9 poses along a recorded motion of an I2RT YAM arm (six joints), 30 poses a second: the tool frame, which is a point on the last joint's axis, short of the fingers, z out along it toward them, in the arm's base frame.
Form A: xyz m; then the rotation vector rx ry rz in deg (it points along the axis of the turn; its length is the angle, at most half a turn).
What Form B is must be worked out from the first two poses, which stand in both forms.
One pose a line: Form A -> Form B
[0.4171, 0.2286, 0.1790, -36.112, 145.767, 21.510] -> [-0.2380, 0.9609, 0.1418, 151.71, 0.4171, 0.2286, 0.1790]
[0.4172, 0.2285, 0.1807, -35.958, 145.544, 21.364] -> [-0.2374, 0.9611, 0.1411, 151.43, 0.4172, 0.2285, 0.1807]
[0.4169, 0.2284, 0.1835, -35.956, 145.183, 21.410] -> [-0.2380, 0.9609, 0.1417, 151.09, 0.4169, 0.2284, 0.1835]
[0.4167, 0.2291, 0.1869, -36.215, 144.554, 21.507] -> [-0.2405, 0.9601, 0.1428, 150.57, 0.4167, 0.2291, 0.1869]
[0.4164, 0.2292, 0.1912, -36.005, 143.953, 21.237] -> [-0.2402, 0.9603, 0.1417, 149.90, 0.4164, 0.2292, 0.1912]
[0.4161, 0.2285, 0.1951, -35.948, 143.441, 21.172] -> [-0.2406, 0.9602, 0.1417, 149.38, 0.4161, 0.2285, 0.1951]
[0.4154, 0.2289, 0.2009, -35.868, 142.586, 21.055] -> [-0.2415, 0.9600, 0.1418, 148.53, 0.4154, 0.2289, 0.2009]
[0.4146, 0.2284, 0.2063, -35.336, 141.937, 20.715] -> [-0.2392, 0.9608, 0.1402, 147.73, 0.4146, 0.2284, 0.2063]
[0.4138, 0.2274, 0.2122, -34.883, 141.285, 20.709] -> [-0.2373, 0.9612, 0.1409, 146.99, 0.4138, 0.2274, 0.2122]
